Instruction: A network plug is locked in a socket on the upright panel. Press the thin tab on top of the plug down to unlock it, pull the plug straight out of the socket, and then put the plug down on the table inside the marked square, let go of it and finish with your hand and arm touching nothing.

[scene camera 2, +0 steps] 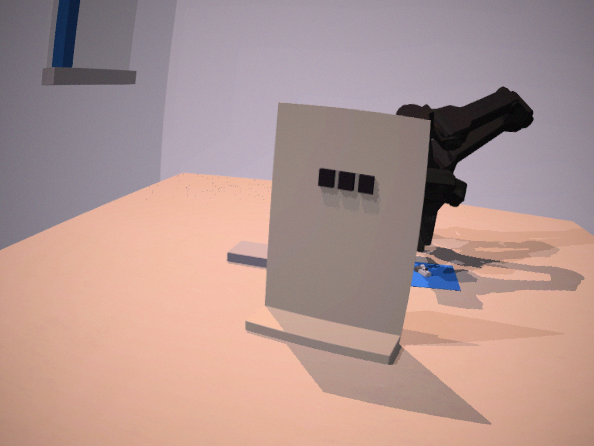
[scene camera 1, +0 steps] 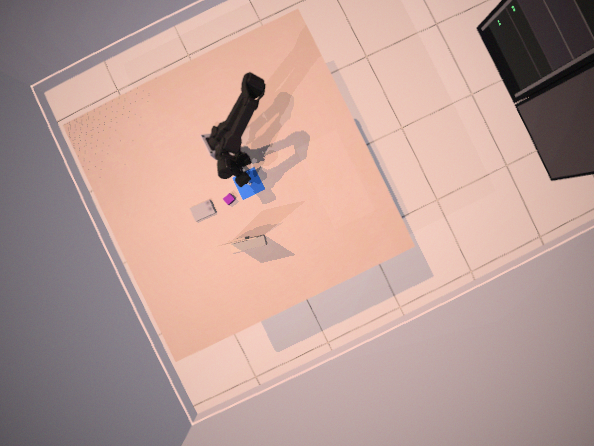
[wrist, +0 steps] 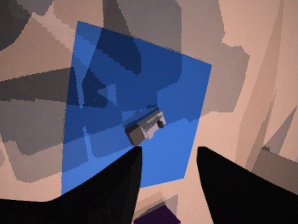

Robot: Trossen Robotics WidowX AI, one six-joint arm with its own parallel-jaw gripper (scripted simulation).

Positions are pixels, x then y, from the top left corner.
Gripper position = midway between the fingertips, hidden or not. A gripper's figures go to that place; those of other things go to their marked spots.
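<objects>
The gripper (scene camera 2: pixel 424 248) is sitting 79 cm from the lens, and there's a flat grey block (scene camera 2: pixel 251 253) that's 77 cm from the lens.
</objects>
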